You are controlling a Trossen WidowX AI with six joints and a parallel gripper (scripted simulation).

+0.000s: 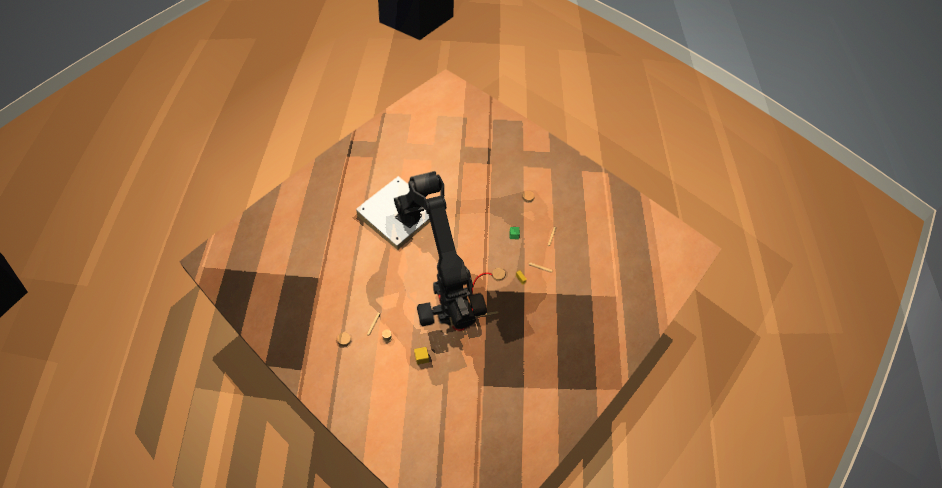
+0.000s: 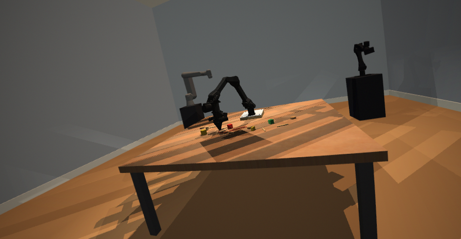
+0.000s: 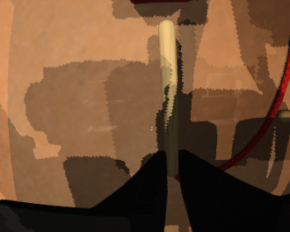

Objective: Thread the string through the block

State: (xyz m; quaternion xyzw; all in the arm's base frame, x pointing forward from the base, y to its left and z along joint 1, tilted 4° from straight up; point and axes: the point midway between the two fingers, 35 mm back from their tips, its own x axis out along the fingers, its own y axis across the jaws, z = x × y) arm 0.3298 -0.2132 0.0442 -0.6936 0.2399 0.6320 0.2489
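Right now my gripper tip is 70 mm past the red block and 60 mm to the right of it. Round my gripper tip: thin wooden stick: 10 mm behind, 10 mm to the left; then green cube: 30 mm behind, 380 mm to the left; then round wooden button: 10 mm ahead, 220 mm to the left, 10 mm below.
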